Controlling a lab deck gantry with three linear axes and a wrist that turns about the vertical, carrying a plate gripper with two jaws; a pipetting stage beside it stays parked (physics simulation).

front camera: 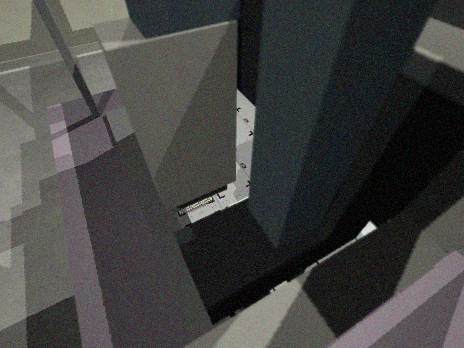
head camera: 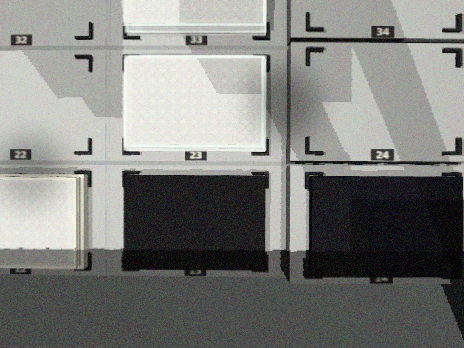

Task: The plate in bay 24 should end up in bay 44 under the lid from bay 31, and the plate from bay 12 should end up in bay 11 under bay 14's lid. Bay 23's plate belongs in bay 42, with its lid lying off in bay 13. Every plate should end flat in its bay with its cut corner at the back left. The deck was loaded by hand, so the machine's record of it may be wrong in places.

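Places are measured from the robot's base along level axes (x back, y right, z up), in centimetres.
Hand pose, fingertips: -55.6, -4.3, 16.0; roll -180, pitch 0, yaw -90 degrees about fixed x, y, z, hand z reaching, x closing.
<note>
Each offset is from my fingertips to the centre of the thing, as dx, dy, dz. "spot": to the spot under its first point.
The dark body of my gripper (front camera: pixel 235 255) hangs under the blue-grey column in the front view, over the bay 14 side. Its jaws are hidden. A black plate {+0.0, +0.0, -14.1} (head camera: pixel 385 227) shows at bay 14 in the head view; I cannot tell whether it is held. Another black plate {+16.4, +0.0, -15.6} (head camera: pixel 195 220) lies in bay 13. A white plate {+16.4, -10.7, -15.3} (head camera: pixel 195 102) with a clear rim lies in bay 23. The white plate {+32.8, +0.0, -15.3} (head camera: pixel 37 215) in bay 12 is partly cut off; a sliver of it shows in the front view. Bay 24 {spot: +0.0, -6.0, -14.5} (head camera: pixel 382 155) holds no plate. Bays 11, 31 and 42 cannot be seen.
A white plate {spot: +14.1, -18.4, -14.6} (head camera: pixel 220 12) in bay 33 is cut off by the top edge. A grey panel (front camera: pixel 195 110) and the blue-grey column (front camera: pixel 300 110) block most of the deck in front view. A small pale corner of a plate {+0.0, -32.1, -13.3} (front camera: pixel 369 229) shows at the right.
</note>
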